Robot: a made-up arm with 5 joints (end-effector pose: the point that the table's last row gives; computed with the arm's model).
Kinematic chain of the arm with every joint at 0, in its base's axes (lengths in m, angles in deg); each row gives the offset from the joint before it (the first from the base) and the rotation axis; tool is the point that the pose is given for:
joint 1: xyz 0 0 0.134 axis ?
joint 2: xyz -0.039 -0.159 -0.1 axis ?
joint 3: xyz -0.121 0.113 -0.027 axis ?
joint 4: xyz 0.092 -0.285 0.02 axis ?
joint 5: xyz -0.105 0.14 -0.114 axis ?
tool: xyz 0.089 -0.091 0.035
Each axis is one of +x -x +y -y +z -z.
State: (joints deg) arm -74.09 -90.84 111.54 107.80 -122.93
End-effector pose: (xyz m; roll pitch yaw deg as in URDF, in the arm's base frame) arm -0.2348 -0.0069 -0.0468 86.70 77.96 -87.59
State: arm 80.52 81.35 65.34 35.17 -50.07
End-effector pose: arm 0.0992 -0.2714 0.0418 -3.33 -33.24 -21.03
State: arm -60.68 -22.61 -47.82 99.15 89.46
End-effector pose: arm -0.3023 -0.2346 0.2969 -144.32 65.50 105.85
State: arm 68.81 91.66 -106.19 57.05 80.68
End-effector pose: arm -0.0412 -0.2707 -0.0039 -113.48 -62.78 118.56
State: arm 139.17 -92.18 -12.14 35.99 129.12
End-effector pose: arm 0.3084 -0.1326 0.0271 69.00 -6.74 37.30
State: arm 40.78 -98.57 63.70 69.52 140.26
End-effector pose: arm 0.0336 -0.3089 -0.0583 -146.71 52.05 -141.13
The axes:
joint 1: -y
joint 2: -x
joint 3: +y
joint 4: +x
joint 5: -z

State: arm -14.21 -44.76 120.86 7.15 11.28
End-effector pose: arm -0.2835 -0.2171 -0.0260 141.95 35.08 146.96
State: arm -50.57 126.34 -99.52 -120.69 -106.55
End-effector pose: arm 0.1211 0.0970 0.2524 157.25 21.08 10.71
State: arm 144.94 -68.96 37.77 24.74 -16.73
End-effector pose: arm 0.1916 -0.0879 0.2437 -61.81 -24.95 142.46
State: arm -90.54 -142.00 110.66 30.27 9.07
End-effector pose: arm -0.1026 -0.0344 0.3444 -152.66 -24.64 46.46
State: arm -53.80 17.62 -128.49 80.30 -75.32
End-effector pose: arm -0.3531 -0.2401 0.3497 -75.25 -28.56 177.67
